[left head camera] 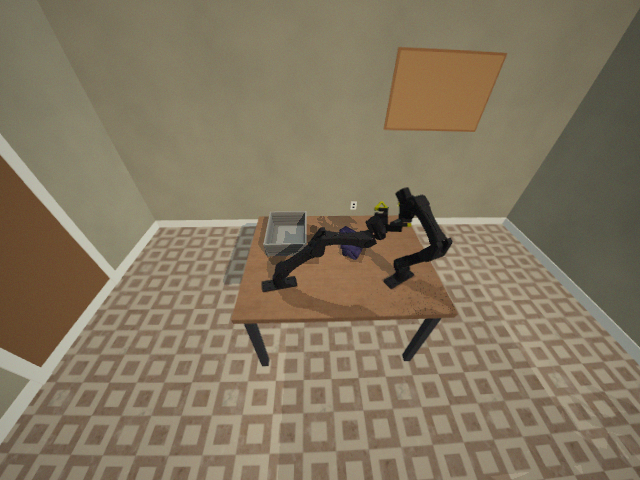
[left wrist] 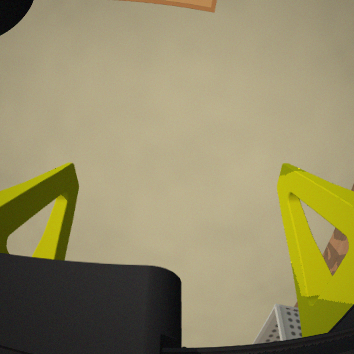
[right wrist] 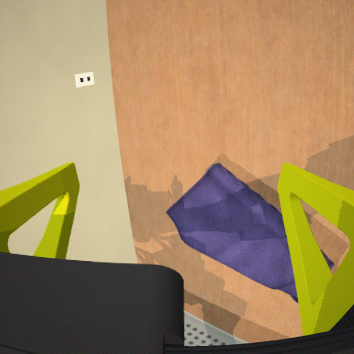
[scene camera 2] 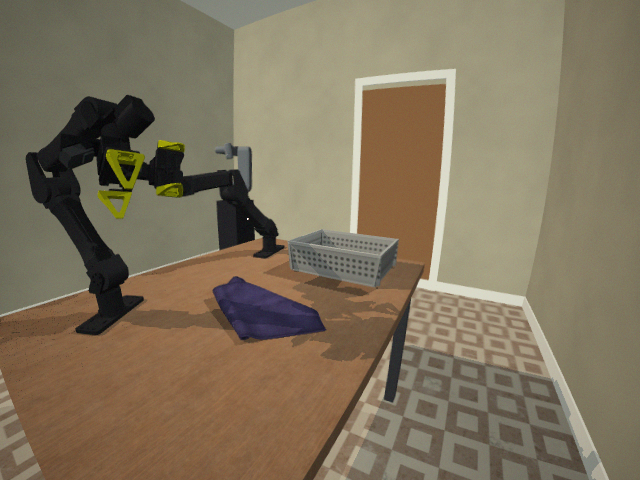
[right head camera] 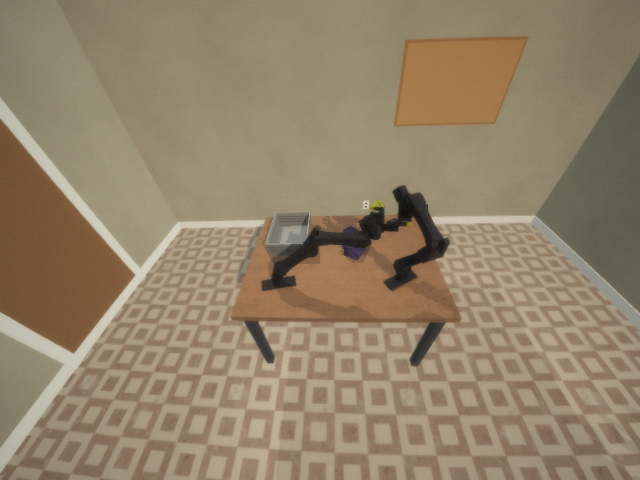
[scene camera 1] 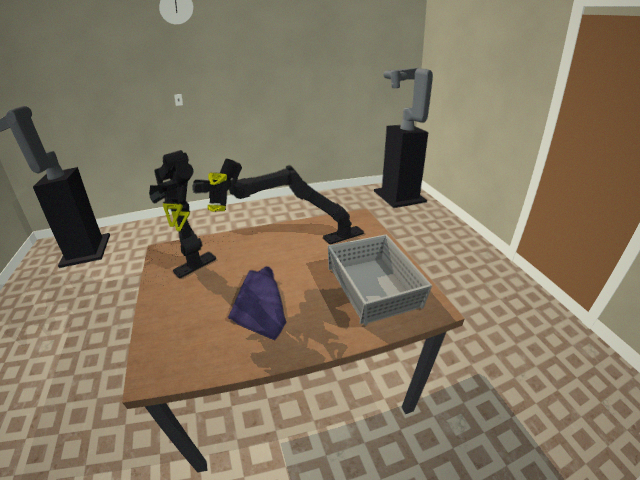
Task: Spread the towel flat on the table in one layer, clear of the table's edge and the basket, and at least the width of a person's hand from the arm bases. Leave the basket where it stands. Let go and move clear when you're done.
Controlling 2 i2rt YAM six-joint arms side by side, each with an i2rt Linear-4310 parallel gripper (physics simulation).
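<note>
A purple towel (left head camera: 352,250) (right head camera: 354,252) (scene camera 1: 261,305) (scene camera 2: 263,312) (right wrist: 235,225) lies bunched and folded over itself, with wrinkles, near the middle of the table (scene camera 1: 180,361) (scene camera 2: 180,403). It lies apart from the grey basket (scene camera 1: 395,308) (scene camera 2: 333,263) (right wrist: 205,336). My left gripper (scene camera 1: 217,193) (scene camera 2: 169,167) (left wrist: 177,174) is open and empty, high above the table, its fingers pointing toward the far wall in the left wrist view. My right gripper (scene camera 1: 175,219) (scene camera 2: 124,202) (right wrist: 178,173) is open and empty, raised well above the towel. In the head views my left arm covers part of the towel.
The basket stands near a table corner, at the right in scene camera 1. The left arm base (scene camera 1: 343,235) and right arm base (scene camera 1: 194,264) stand behind the towel there. Both grippers hang close together in the air. Two grey arms on black pedestals stand beyond the table.
</note>
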